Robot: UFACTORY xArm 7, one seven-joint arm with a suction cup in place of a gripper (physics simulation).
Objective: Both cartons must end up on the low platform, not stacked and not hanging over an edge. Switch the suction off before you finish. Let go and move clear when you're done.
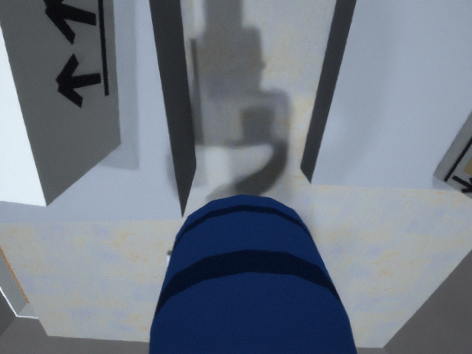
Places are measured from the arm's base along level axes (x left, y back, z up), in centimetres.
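Where they show: hand, its tool point: (pixel 242 251).
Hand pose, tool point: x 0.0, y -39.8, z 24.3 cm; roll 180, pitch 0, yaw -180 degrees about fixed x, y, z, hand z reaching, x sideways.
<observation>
Things, the pixels of their top centre, and the offset from my tool point. "spot": a spot on its surface instead. Level surfaces: height alone.
- tall carton, a spot on its surface: (pixel 70 105) spot: dy -2.8, dx +8.5, dz -7.8 cm
- left platform, centre of its top: (pixel 29 90) dy -3.2, dx +15.1, dz -13.5 cm
- right platform, centre of its top: (pixel 466 100) dy +0.4, dx -27.2, dz -20.7 cm
- pale mottled table, height of its surface: dz -25.5 cm
A tall carton (pixel 70 105) with black arrows on its grey side and a pale top stands upright on the left platform (pixel 150 195), which looks the higher of the two. Part of another carton (pixel 457 162), with a black line and arrow, shows at the right edge on the right platform (pixel 380 125), which looks lower. My blue suction cup (pixel 250 200) points down at the bottom centre, near the gap between the platforms, apart from both cartons. No carton shows on it, so it is open. Its own body hides what lies beneath it.
A pale mottled table (pixel 390 235) runs between and in front of the platforms. An orange-and-white edged object (pixel 15 280) shows at the lower left. A small dark-and-white bit (pixel 169 256) shows beside the cup. The arm's shadow falls in the gap.
</observation>
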